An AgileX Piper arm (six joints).
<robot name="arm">
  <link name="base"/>
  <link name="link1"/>
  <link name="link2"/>
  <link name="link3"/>
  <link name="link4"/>
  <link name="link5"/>
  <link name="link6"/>
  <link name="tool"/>
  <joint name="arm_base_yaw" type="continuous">
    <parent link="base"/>
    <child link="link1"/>
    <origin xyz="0 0 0.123" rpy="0 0 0"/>
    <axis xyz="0 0 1"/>
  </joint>
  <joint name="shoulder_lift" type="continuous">
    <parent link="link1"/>
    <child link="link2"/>
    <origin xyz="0 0 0" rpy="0 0 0"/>
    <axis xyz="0 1 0"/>
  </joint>
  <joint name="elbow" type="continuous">
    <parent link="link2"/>
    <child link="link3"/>
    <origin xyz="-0.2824 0 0.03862" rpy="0 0 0"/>
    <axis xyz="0 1 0"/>
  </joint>
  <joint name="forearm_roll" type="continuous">
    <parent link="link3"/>
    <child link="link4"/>
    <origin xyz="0.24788 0 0.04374" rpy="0 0 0"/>
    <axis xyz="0.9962 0 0.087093"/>
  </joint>
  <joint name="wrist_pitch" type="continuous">
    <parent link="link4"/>
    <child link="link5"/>
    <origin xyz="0 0 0" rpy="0 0 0"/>
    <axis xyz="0 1 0"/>
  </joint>
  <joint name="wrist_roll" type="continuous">
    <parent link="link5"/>
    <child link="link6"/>
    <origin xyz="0.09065 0 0.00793" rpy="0 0 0"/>
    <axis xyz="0.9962 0 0.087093"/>
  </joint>
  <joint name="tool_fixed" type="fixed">
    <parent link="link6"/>
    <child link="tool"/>
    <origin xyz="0 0 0" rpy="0 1.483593 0"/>
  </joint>
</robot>
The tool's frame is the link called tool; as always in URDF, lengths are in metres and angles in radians. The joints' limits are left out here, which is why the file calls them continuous.
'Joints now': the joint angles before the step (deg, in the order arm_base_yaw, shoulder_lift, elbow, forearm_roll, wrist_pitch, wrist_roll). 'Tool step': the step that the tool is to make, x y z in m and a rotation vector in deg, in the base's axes. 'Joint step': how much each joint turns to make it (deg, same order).
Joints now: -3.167, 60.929, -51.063, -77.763, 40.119, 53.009
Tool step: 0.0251, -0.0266, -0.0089, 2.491, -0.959, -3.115
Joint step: -7.180, 6.643, -2.670, -2.771, -5.145, 6.118
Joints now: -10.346, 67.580, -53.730, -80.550, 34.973, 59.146
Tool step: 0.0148, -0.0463, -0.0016, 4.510, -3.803, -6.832
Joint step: -9.954, 6.577, -5.046, -0.409, -4.561, 6.137
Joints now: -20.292, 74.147, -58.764, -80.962, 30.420, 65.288
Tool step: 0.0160, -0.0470, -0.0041, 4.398, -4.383, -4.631
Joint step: -8.062, 7.502, -6.222, -0.075, -4.963, 5.800
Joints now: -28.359, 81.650, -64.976, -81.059, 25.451, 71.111
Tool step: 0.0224, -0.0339, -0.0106, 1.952, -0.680, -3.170
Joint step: -3.151, 7.949, -6.488, -0.138, -0.578, 2.348
